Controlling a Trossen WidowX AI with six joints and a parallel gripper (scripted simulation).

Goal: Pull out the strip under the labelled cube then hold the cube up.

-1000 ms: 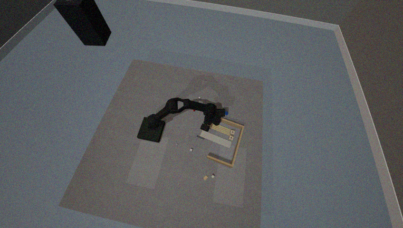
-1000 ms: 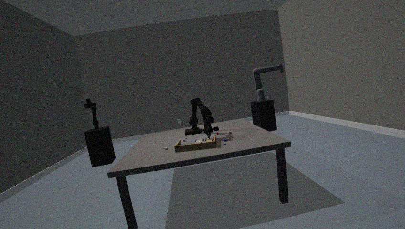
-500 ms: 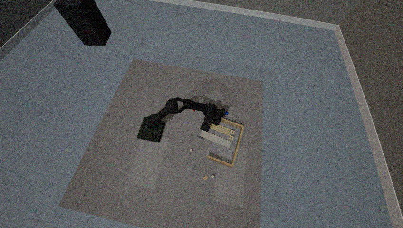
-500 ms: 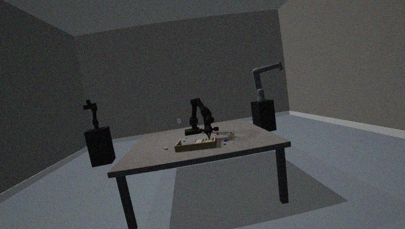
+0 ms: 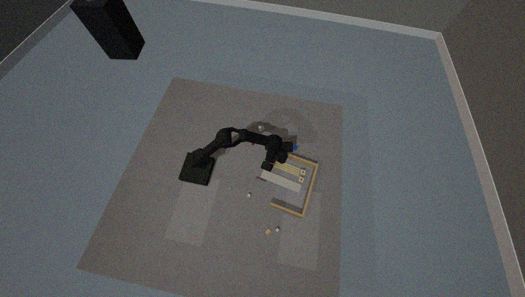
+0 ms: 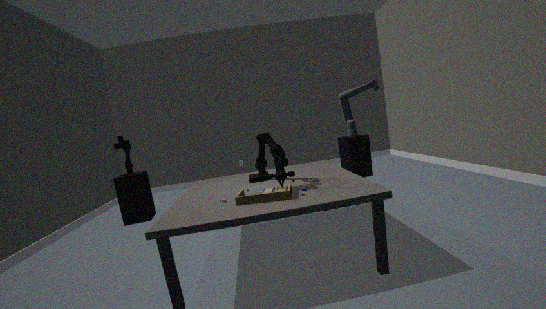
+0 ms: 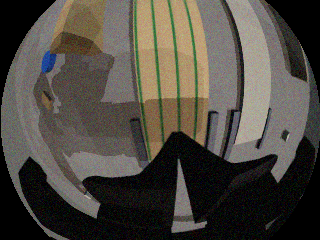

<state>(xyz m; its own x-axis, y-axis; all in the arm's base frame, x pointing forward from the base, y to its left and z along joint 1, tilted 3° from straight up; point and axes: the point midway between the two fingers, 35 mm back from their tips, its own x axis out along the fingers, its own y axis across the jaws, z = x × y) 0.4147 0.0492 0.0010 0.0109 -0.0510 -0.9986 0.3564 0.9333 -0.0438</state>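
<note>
The strip lies 90 mm ahead of my gripper tip and 30 mm to the right of it. From my gripper tip the other things lie so: blue object: 150 mm ahead, 100 mm to the left; red cylinder: 120 mm behind, 120 mm to the left, 10 mm above.
</note>
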